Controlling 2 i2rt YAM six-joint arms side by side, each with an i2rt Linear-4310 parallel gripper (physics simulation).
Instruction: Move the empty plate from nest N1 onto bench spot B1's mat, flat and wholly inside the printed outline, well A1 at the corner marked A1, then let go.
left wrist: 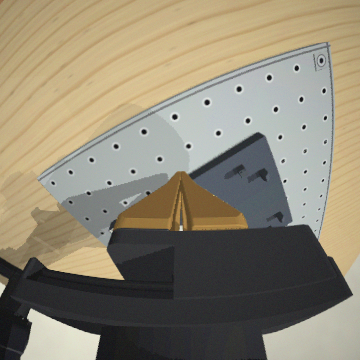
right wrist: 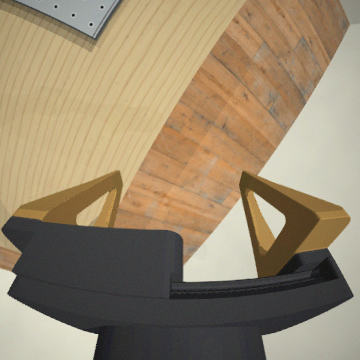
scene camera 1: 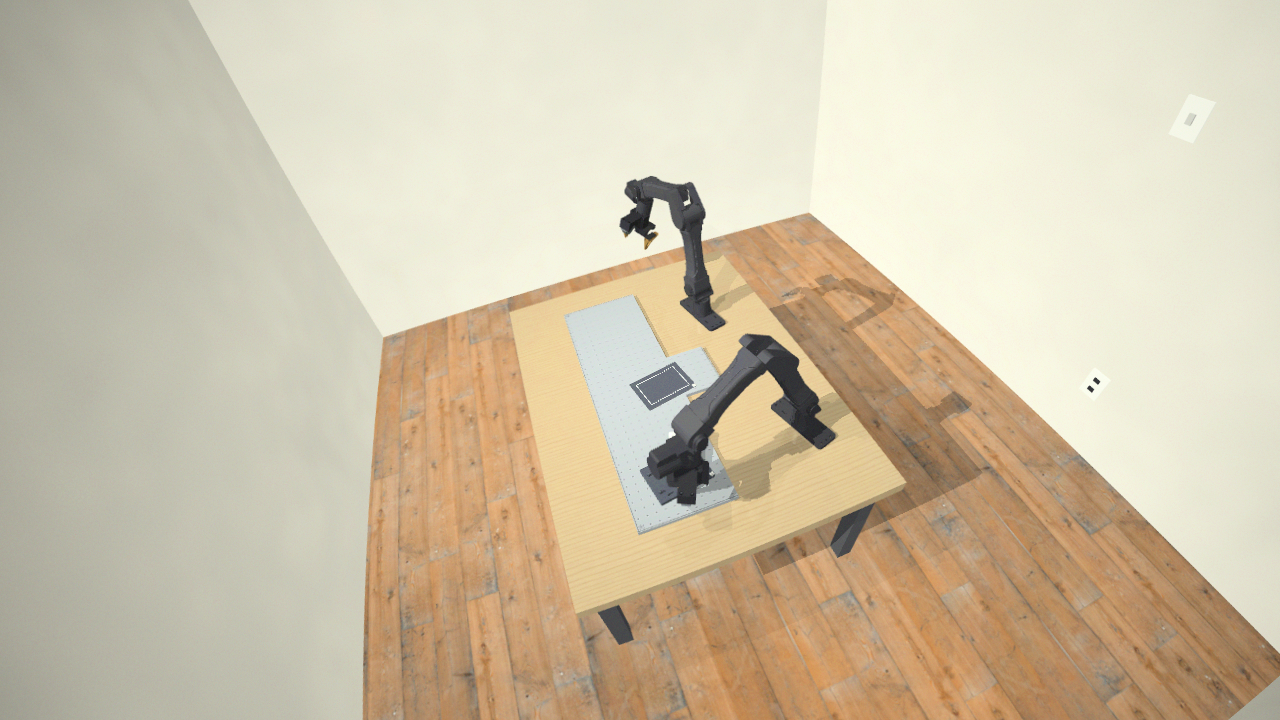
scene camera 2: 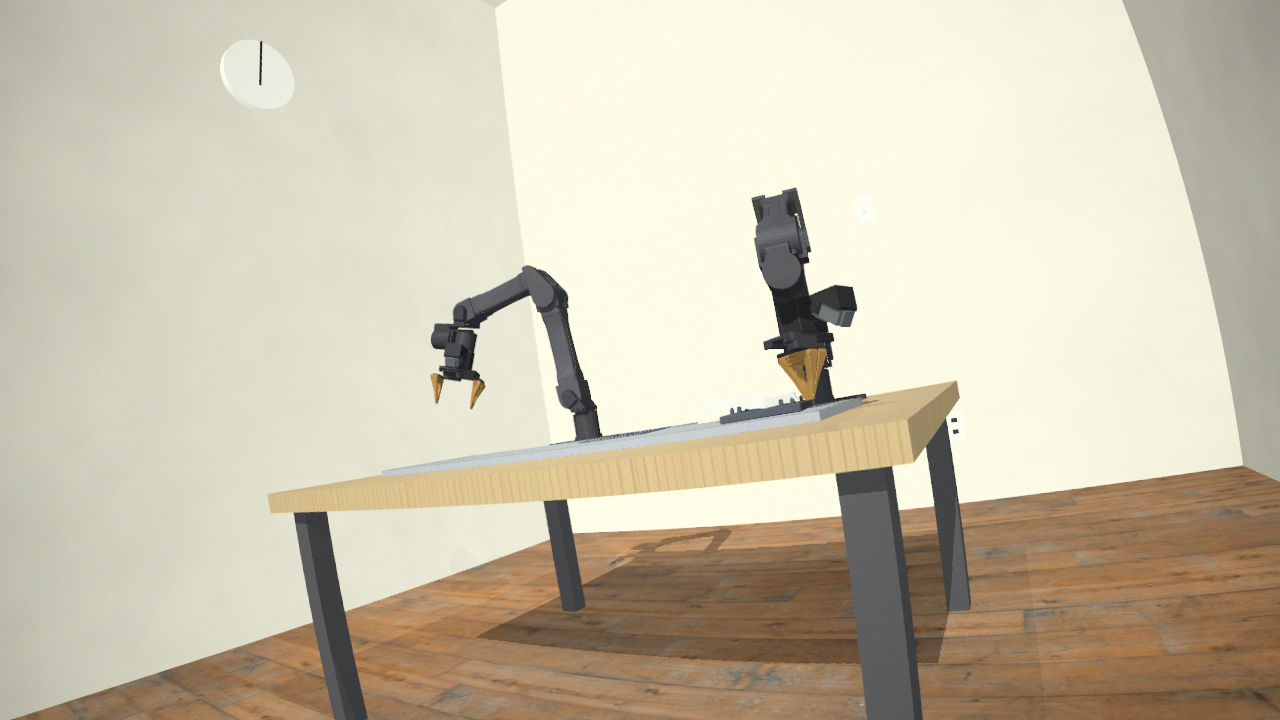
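Where they show: left gripper, between the fingertips: (left wrist: 180,177) (scene camera 2: 809,400); right gripper, between the fingertips: (right wrist: 180,176) (scene camera 1: 635,243) (scene camera 2: 453,406); left arm's base, origin of its link: (scene camera 1: 802,422); right arm's base, origin of its link: (scene camera 1: 702,313).
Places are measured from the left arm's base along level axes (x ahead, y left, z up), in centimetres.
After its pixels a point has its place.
Observation:
The left gripper (scene camera 2: 809,396) {x 40.7, y -1.9, z 2.5 cm} (left wrist: 182,174) {x 40.7, y -1.9, z 2.5 cm} is shut, its fingertips together with no plate seen between them. It points down, low at the dark nest base (scene camera 1: 656,487) {x 45.9, y -8.1, z 2.5 cm} (scene camera 2: 762,412) {x 47.2, y -8.9, z 2.0 cm} (left wrist: 255,187) {x 44.9, y -7.2, z 2.5 cm}, which has small upright pegs. The white plate (scene camera 2: 754,400) {x 40.0, y -10.4, z 3.9 cm} shows as a pale strip behind the nest in scene camera 2; the arm mostly hides it in scene camera 1, and the gripper body hides it in the left wrist view. How it sits cannot be told. The dark mat (scene camera 1: 662,385) {x 23.3, y -36.9, z 1.5 cm} with a white printed outline lies on the board. The right gripper (scene camera 1: 637,240) {x -5.9, y -92.6, z 14.7 cm} (scene camera 2: 454,404) {x -5.9, y -92.6, z 14.7 cm} (right wrist: 181,172) {x -5.9, y -92.6, z 14.7 cm} is open, empty and raised.
The grey perforated board (scene camera 1: 601,344) {x 28.4, y -66.0, z 1.3 cm} (scene camera 2: 501,457) {x 41.3, y -54.6, z 1.1 cm} (left wrist: 239,102) {x 47.6, y -0.5, z 1.3 cm} (right wrist: 82,17) {x 6.9, y -80.1, z 1.3 cm} lies on the wooden table (scene camera 1: 554,429) {x 58.4, y -44.8, z 0.0 cm} (scene camera 2: 608,470) {x 70.6, y -25.2, z -1.0 cm} (left wrist: 100,60) {x 42.0, y 8.3, z 0.0 cm} (right wrist: 75,100) {x -3.5, y -80.9, z 0.0 cm} and carries the nest and mat. The right arm hangs high near the table's far end in scene camera 1.

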